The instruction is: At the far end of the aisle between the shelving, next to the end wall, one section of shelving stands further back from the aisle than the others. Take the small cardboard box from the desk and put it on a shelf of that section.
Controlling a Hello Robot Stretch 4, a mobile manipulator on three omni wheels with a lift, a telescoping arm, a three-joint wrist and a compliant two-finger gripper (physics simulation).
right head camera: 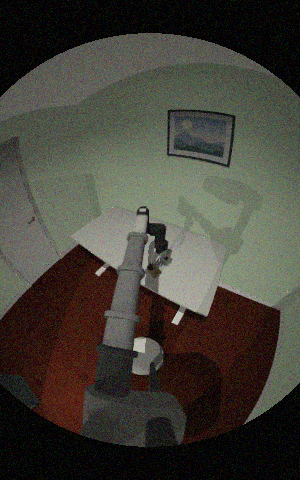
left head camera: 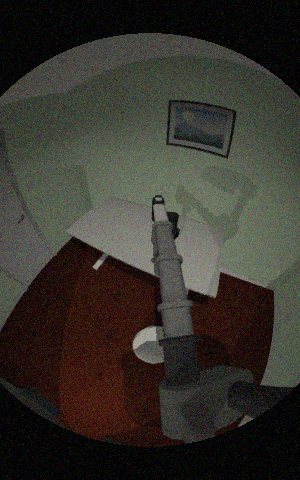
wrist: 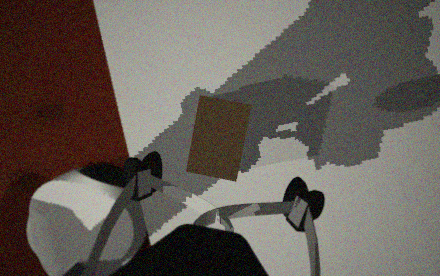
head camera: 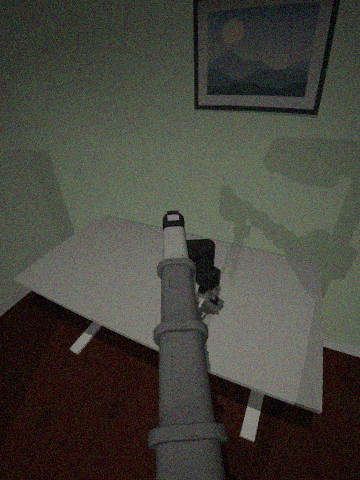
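Pixels of known places: gripper, fingertip midpoint: (right head camera: pixel 157 264) (wrist: pixel 223 180) (head camera: pixel 202 315); robot's base, origin of the base link: (right head camera: pixel 142 354) (left head camera: pixel 152 343).
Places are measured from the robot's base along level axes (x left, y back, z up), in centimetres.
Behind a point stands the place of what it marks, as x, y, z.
The small cardboard box (wrist: pixel 219 137) @(-5.7, -64.7, 74.3) is a brown rectangle in the wrist view. It lies in shadow on the pale desk (head camera: pixel 115 270) @(32.6, -104.0, 69.3) (left head camera: pixel 115 225) @(34.0, -105.8, 69.3) (right head camera: pixel 105 232) @(47.1, -108.8, 69.3) (wrist: pixel 160 45) @(8.6, -66.1, 69.3), near the desk's edge. My gripper (head camera: pixel 212 305) (right head camera: pixel 160 259) @(-8.8, -63.1, 80.9) (wrist: pixel 223 180) @(-8.8, -63.1, 80.9) is open above the desk. In the wrist view its fingertips stand apart, below the box's image and to either side of it, with the box not between them. In the left head view the arm hides the gripper. The shelving does not show in these views.
A green wall with a framed picture (head camera: pixel 257 55) @(-38.1, -120.8, 163.7) (left head camera: pixel 201 128) @(-39.5, -120.0, 162.0) (right head camera: pixel 201 137) @(-40.1, -119.7, 161.8) rises behind the desk. A door (right head camera: pixel 22 215) @(171.9, -102.0, 101.8) is at the left. A white rounded object (left head camera: pixel 148 345) @(5.1, 0.6, 18.7) (right head camera: pixel 148 356) @(-6.5, 0.1, 18.7) (wrist: pixel 75 220) @(3.5, -2.7, 18.7) shows low down below the arm, over dark red floor.
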